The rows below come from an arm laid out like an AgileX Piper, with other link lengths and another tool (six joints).
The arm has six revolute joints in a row. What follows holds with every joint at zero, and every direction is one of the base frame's.
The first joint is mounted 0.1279 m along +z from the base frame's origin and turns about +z.
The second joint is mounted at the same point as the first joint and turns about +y.
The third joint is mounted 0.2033 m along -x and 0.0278 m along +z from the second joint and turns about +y.
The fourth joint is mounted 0.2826 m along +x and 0.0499 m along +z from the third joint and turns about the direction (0.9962, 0, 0.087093).
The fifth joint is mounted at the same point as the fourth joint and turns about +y.
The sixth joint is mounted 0.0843 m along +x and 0.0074 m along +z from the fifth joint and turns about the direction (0.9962, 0, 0.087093).
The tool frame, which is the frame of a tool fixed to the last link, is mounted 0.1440 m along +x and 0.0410 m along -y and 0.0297 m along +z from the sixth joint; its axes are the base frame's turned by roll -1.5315, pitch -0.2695 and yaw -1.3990 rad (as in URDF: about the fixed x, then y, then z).
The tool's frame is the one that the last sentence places.
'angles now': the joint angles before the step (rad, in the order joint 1, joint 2, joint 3, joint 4, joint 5, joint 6). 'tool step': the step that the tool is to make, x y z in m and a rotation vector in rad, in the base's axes. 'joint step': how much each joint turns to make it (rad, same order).
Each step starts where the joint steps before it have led.
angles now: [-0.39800 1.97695 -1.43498 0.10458 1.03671 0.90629]
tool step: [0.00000 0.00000 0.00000 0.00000 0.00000 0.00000]
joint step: [0.00000 0.00000 0.00000 0.00000 0.00000 0.00000]
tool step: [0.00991 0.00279 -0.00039 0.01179 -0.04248 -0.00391]
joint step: [0.00000 -0.00002 0.00003 0.03403 -0.03332 -0.01481]
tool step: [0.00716 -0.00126 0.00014 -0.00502 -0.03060 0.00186]
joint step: [-0.00026 -0.00001 0.00002 0.01174 -0.02912 -0.01122]
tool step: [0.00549 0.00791 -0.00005 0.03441 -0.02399 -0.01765]
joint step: [0.00000 0.00000 -0.00002 0.04710 -0.00824 -0.00442]
